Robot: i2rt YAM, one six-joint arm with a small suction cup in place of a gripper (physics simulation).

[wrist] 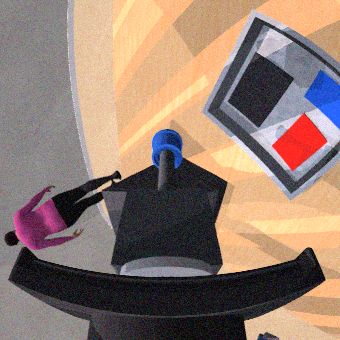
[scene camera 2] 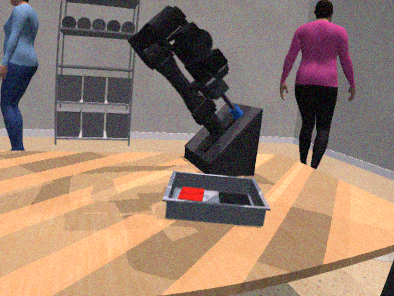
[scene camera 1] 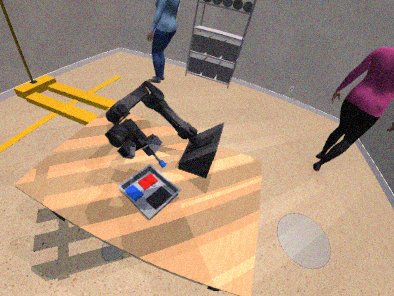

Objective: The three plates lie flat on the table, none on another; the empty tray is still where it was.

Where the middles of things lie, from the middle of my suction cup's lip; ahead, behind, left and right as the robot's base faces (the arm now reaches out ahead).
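Relative to the grey tray (scene camera 1: 141, 203), my suction cup is 22 cm above, 3 cm short of it and 6 cm to the left of it. The red plate (wrist: 302, 138) is 9 cm to the right of my suction cup, 3 cm behind it and 24 cm below it.
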